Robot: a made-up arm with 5 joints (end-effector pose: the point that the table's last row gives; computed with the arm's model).
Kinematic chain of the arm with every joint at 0, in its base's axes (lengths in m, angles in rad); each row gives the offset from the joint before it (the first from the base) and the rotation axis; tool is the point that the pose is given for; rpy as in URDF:
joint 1: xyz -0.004 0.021 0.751 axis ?
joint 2: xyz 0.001 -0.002 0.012 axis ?
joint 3: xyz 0.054 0 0.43 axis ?
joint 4: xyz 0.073 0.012 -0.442 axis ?
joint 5: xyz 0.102 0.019 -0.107 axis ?
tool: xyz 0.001 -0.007 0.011 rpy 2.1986 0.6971 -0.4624
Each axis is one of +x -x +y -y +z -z.
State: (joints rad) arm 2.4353 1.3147 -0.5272 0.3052 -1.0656
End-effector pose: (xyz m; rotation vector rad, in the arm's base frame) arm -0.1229 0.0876 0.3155 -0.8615 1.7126 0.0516
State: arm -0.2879 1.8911 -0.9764 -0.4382 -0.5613
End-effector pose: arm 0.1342 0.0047 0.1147 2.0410 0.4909 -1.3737
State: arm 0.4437 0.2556 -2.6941 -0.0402 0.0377
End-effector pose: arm 0.3209 0.1997 1.6886 -2.1177 0.5520 -1.9855
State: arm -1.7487 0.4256 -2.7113 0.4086 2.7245
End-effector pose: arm -0.0714 -0.5517 1.5998 -0.1857 1.0812 -1.2982
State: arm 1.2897 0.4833 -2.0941 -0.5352 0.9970
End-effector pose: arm 0.1710 0.7150 1.3426 -1.9908 -0.5528 -0.2779
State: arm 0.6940 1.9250 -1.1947 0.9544 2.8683
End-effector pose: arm 0.0029 0.0729 0.0976 0.1172 -2.0784 -0.3971
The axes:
joint 1: +z
joint 2: +y
joint 3: +y
joint 4: +y
joint 5: -z

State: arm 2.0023 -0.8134 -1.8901 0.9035 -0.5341
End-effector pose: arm 0.0097 -0.0648 1.6543 -1.6811 -1.4268 -1.7181
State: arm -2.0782 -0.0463 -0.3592 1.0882 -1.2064
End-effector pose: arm -0.1260 -0.2549 0.6745 -2.4044 0.7198 1.3457
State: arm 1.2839 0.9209 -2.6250 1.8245 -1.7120
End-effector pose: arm 0.2212 0.8938 1.0029 0.2110 2.1898 0.6680
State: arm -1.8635 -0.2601 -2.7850 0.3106 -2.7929
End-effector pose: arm 0.0721 0.1490 1.7685 -0.7788 0.0484 -1.2835
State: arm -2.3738 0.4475 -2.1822 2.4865 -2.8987
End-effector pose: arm -0.4606 -0.4698 1.1312 2.6308 0.3487 -0.0123
